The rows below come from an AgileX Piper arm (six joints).
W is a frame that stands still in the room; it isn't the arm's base.
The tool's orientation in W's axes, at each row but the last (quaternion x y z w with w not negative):
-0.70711, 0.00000, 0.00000, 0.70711
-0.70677, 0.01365, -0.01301, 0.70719
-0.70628, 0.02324, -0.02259, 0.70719
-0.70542, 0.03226, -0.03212, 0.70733
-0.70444, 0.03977, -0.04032, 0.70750
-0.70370, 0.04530, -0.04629, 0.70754
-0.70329, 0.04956, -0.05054, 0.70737
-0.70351, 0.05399, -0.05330, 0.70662
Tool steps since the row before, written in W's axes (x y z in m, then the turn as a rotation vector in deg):
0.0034, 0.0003, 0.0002, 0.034, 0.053, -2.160
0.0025, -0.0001, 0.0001, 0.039, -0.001, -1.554
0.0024, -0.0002, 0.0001, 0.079, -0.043, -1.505
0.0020, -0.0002, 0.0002, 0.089, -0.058, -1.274
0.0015, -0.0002, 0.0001, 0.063, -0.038, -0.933
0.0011, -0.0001, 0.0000, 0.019, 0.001, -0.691
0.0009, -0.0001, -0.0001, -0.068, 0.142, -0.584
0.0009, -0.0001, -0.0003, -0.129, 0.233, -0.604
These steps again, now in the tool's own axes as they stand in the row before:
0.0034, -0.0002, 0.0003, 0.034, 2.160, 0.053
0.0025, -0.0001, 0.0000, 0.040, 1.554, 0.000
0.0024, -0.0001, 0.0000, 0.083, 1.505, -0.040
0.0020, -0.0002, 0.0000, 0.094, 1.274, -0.053
0.0015, -0.0001, 0.0000, 0.066, 0.933, -0.035
0.0011, 0.0000, 0.0000, 0.018, 0.691, 0.000
0.0009, 0.0001, 0.0000, -0.088, 0.585, 0.128
0.0009, 0.0003, 0.0000, -0.162, 0.605, 0.208

